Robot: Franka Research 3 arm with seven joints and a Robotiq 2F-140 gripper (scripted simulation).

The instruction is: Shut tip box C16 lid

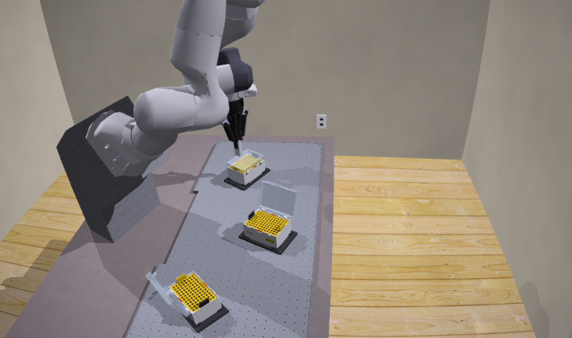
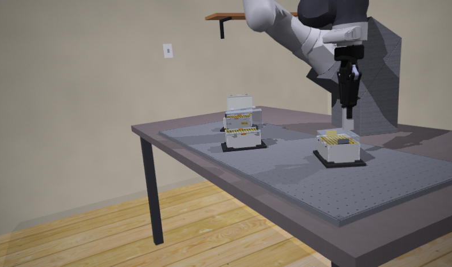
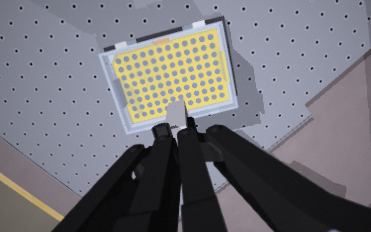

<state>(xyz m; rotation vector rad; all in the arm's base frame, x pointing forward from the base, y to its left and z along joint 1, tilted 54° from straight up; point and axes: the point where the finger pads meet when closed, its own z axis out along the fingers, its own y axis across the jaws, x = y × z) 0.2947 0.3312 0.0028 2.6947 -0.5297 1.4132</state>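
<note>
Right now the tip box is 30 mm ahead of my hand, 20 mm to the right of it and 70 mm below it.
</note>
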